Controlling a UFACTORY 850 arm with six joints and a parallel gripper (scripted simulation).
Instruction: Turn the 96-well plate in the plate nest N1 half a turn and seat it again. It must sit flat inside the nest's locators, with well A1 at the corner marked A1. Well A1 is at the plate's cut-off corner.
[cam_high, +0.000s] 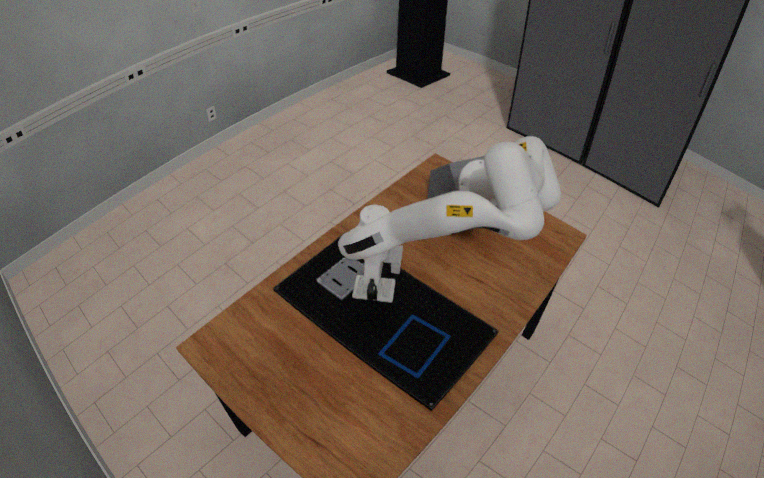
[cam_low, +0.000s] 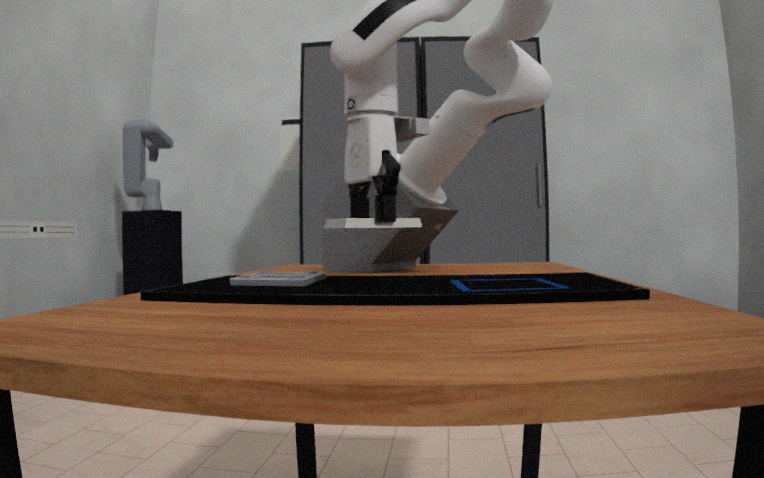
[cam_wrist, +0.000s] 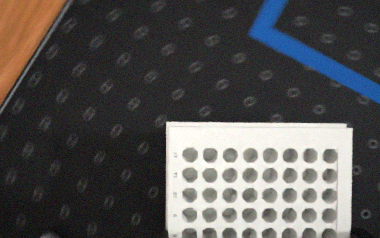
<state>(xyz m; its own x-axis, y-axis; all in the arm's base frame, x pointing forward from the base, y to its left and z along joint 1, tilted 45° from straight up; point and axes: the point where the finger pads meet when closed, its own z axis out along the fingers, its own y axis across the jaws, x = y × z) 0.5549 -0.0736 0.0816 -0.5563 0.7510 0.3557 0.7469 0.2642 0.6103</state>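
My gripper is now 16 cm to the left of the grey plate nest, 10 cm above it and 2 cm past it. Also, from my hand: white 96-well plate (1 cm below).
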